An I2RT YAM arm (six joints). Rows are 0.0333 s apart.
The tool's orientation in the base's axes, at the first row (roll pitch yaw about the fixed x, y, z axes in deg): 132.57 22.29 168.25
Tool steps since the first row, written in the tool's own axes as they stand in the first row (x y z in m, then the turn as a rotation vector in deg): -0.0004 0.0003 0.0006 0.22 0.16 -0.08; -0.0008 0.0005 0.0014 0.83 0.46 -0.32; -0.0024 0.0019 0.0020 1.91 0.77 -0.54; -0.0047 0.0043 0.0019 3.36 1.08 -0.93; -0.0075 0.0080 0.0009 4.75 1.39 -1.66; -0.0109 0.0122 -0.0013 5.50 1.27 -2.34
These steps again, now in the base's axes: 0.0006 0.0005 0.0000 -0.25 0.10 0.08; 0.0012 0.0011 -0.0002 -0.94 0.27 0.20; 0.0027 0.0023 0.0010 -2.05 0.55 0.14; 0.0044 0.0035 0.0035 -3.56 0.79 0.04; 0.0061 0.0049 0.0077 -5.16 0.78 0.18; 0.0077 0.0059 0.0133 -6.09 0.38 0.24
